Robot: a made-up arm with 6 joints. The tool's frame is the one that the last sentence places.
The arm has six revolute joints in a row. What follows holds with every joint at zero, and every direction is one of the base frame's.
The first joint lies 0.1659 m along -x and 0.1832 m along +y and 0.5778 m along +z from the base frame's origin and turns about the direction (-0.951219, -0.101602, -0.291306).
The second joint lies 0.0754 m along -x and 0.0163 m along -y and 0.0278 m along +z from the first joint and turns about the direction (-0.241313, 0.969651, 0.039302).
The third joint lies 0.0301 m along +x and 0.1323 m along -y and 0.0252 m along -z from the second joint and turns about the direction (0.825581, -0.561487, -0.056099).
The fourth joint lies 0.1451 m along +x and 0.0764 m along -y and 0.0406 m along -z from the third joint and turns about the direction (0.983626, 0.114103, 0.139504).
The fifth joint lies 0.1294 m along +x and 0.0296 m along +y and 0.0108 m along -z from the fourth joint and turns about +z.
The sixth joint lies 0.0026 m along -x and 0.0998 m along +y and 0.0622 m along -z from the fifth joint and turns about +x.
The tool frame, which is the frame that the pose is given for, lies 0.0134 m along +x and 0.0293 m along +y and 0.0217 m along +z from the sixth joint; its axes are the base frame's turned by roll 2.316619, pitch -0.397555 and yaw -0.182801 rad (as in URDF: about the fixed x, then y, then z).
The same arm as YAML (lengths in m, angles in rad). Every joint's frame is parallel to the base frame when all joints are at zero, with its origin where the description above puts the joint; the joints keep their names.
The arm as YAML. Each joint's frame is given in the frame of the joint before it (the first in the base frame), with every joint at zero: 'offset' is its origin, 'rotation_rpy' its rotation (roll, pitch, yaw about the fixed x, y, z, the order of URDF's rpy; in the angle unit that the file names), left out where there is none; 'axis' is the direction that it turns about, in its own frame. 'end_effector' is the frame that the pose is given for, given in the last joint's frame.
length_unit: m
angle_unit: rad
chain:
  - id: joint 1
    offset: [-0.1659, 0.1832, 0.5778]
    axis: [-0.951219, -0.101602, -0.291306]
  - id: joint 2
    offset: [-0.0754, -0.0163, 0.0278]
    axis: [-0.241289, 0.969657, 0.039298]
  - id: joint 3
    offset: [0.0301, -0.1323, -0.0252]
    axis: [0.825581, -0.561487, -0.056099]
  - id: joint 4
    offset: [0.1451, -0.0764, -0.0406]
    axis: [0.983626, 0.114103, 0.139504]
  - id: joint 5
    offset: [0.1294, 0.0296, -0.0108]
    axis: [0.0, 0.0, 1.0]
  - id: joint 6
    offset: [-0.0026, 0.0998, -0.0622]
    axis: [1.0, 0.0, 0.0]
end_effector:
  offset: [0.0134, 0.0293, 0.0217]
  rotation_rpy: [2.3166, -0.3976, -0.1828]

